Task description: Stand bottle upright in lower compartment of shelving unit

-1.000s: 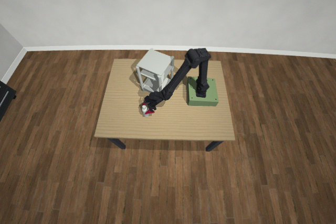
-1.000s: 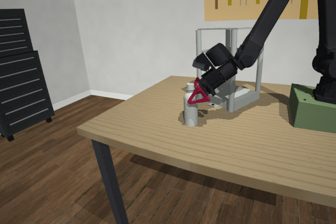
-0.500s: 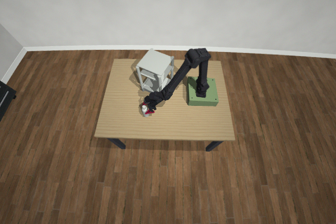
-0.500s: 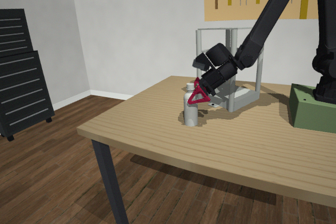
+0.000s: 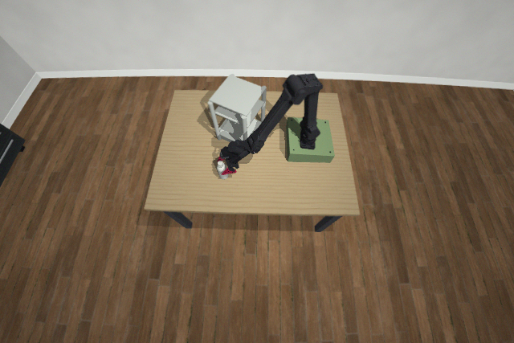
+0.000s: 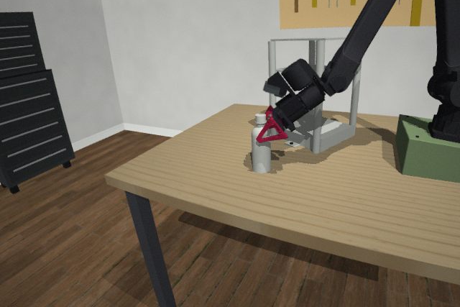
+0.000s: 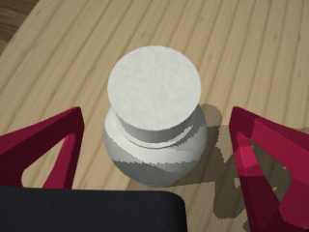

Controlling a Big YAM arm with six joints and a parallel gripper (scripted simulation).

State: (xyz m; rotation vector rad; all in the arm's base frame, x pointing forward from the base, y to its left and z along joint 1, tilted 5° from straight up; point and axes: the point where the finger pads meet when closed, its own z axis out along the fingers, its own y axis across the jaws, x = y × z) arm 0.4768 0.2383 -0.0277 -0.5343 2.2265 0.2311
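My gripper is now 1 cm above the white bottle. Round my hand: shelving unit: 32 cm to the right, 7 cm above, 6 cm behind.
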